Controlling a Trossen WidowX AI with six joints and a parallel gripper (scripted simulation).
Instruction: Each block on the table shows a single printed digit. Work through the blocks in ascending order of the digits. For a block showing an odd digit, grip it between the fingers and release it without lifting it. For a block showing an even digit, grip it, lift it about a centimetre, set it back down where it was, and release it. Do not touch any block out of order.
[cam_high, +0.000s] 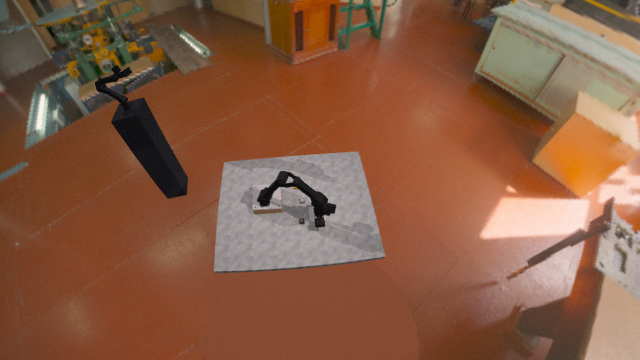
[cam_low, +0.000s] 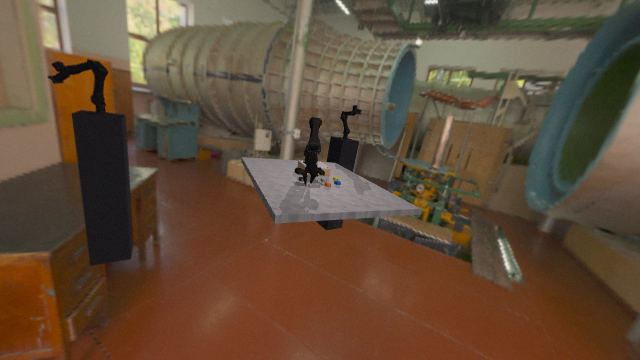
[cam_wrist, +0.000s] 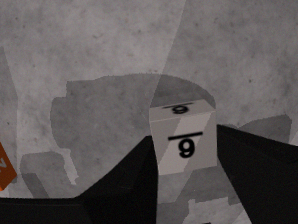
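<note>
My gripper tip is right at the white block. Round my gripper tip: black block (11 cm behind, 1 cm to the left); then orange block (2 cm ahead, 14 cm to the left); then grey block (7 cm behind, 17 cm to the left).
</note>
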